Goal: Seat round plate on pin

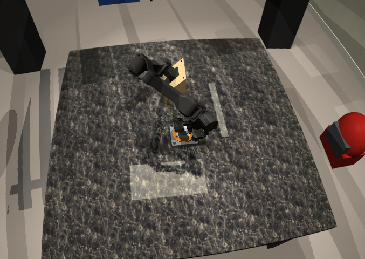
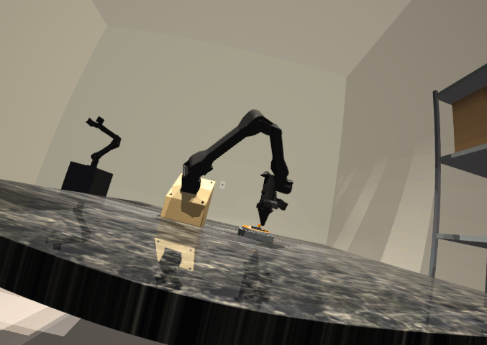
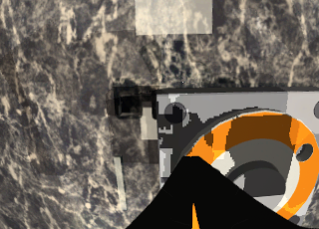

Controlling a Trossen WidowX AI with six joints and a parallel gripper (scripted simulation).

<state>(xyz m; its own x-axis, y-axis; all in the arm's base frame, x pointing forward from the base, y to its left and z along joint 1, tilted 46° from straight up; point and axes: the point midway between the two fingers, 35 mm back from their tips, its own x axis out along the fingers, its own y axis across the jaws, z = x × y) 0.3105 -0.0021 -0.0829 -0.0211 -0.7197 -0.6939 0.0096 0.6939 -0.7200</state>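
Right now the square grey base is 30 mm behind my gripper tip, 40 mm to the right of it and 30 mm below it.
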